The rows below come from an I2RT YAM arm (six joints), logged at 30 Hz.
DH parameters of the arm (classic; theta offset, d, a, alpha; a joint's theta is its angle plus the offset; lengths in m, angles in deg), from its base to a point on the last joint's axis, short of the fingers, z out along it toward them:
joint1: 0 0.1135 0.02 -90
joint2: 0 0 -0.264 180
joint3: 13.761 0 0.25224 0
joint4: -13.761 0 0.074 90
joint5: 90 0 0 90
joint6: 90 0.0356 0 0
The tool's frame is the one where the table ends.
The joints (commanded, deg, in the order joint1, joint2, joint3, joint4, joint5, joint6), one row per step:
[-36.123 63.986 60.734 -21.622 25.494 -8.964]
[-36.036 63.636 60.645 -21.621 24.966 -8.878]
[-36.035 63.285 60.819 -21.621 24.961 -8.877]
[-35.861 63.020 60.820 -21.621 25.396 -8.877]
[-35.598 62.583 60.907 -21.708 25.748 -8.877]
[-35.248 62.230 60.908 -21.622 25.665 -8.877]
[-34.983 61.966 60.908 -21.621 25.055 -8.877]
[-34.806 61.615 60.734 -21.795 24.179 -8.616]
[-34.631 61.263 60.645 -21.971 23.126 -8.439]
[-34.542 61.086 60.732 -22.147 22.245 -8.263]
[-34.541 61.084 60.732 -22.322 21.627 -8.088]
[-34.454 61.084 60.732 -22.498 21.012 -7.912]
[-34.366 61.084 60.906 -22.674 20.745 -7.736]
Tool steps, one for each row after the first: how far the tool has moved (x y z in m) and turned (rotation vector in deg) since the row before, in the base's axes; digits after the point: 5 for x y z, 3 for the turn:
[-0.00066 0.00131 0.00080 0.060 -0.413 0.534]
[-0.00120 0.00088 0.00243 -0.307 -0.427 0.005]
[-0.00066 0.00110 0.00109 -0.299 -0.112 -0.224]
[-0.00105 0.00189 0.00212 -0.370 -0.272 -0.060]
[-0.00021 0.00202 0.00151 -0.228 -0.377 0.426]
[0.00009 0.00172 0.00095 0.041 -0.353 0.827]
[-0.00039 0.00178 -0.00009 0.393 -0.410 0.894]
[-0.00034 0.00185 0.00040 0.366 -0.446 1.085]
[-0.00008 0.00112 0.00081 0.313 -0.405 0.840]
[0.00020 0.00030 -0.00035 0.380 -0.131 0.509]
[0.00042 0.00058 -0.00036 0.384 -0.128 0.591]
[0.00021 0.00049 0.00072 0.176 -0.194 0.270]

